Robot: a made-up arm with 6 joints.
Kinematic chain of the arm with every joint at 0, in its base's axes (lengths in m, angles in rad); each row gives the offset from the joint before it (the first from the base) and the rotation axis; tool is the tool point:
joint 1: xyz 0 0 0.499 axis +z
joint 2: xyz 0 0 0 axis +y
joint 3: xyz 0 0 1.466 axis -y
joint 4: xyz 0 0 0 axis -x
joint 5: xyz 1.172 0 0 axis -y
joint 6: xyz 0 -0.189 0 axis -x
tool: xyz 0 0 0
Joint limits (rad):
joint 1: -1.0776..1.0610
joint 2: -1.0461..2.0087
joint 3: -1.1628..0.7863
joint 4: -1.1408..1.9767
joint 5: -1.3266..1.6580
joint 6: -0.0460..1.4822
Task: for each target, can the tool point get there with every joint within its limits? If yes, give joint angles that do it. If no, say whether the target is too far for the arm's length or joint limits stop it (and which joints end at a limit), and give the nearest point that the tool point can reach.
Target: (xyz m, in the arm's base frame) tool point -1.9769 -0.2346 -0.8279
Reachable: no: joint limits stop it (at a limit: joint 1, joint 2) | nearest point -0.0628 -0.2824 -0.5028 | short by 1.942 m
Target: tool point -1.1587 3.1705 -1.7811
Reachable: no: too far | nearest point 0.8524 1.6775 -1.1707 | short by 2.578 m
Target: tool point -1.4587 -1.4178 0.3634
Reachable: no: joint limits stop it (at a limit: joint 1, joint 3) | nearest point 0.1115 -0.6066 0.3564 | short by 1.767 m
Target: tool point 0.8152 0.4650 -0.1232
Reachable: yes | joints 0.7212 1.2598 -0.7299 0.0018 1.4296 0.2172
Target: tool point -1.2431 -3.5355 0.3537
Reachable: no: too far | nearest point 0.9875 -2.2364 0.3588 | short by 2.581 m
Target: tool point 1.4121 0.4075 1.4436
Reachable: yes | joints 0.4089 0.2650 -0.1281 -0.1223 -0.9717 0.9657
